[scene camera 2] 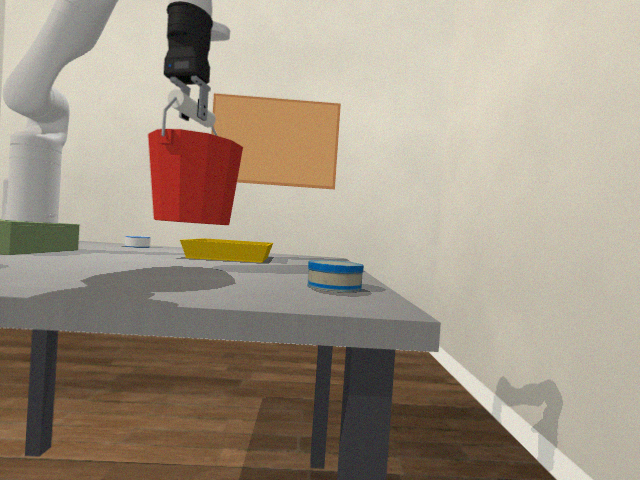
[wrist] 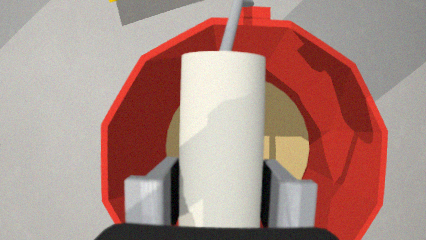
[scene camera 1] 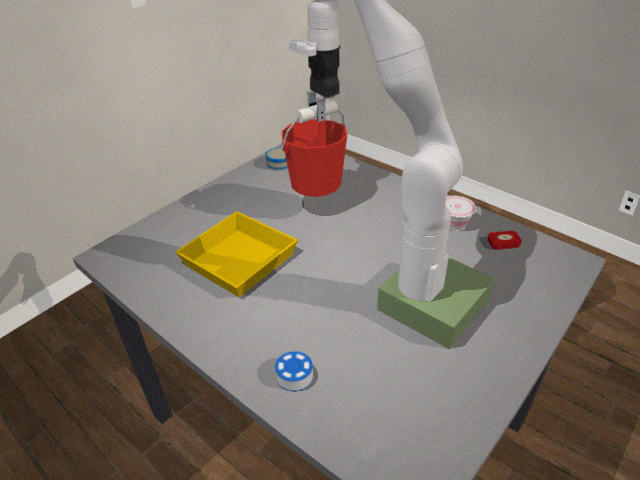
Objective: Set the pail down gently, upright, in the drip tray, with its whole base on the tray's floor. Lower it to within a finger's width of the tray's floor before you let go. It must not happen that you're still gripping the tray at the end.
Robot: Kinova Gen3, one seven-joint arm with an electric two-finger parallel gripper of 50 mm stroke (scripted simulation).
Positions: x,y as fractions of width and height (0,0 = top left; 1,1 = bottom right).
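My gripper shows in scene camera 2 (scene camera 2: 0.30,0.25), in scene camera 1 (scene camera 1: 0.50,0.24) and in the wrist view (wrist: 0.52,0.76). There's a red pail, which I see in scene camera 2 (scene camera 2: 0.30,0.36) and also in scene camera 1 (scene camera 1: 0.49,0.31). I see a yellow drip tray too, in scene camera 1 (scene camera 1: 0.37,0.52) and in scene camera 2 (scene camera 2: 0.34,0.52). And there's a blue-and-white tin (scene camera 2: 0.51,0.57), but in the wrist view the tin is out of frame.
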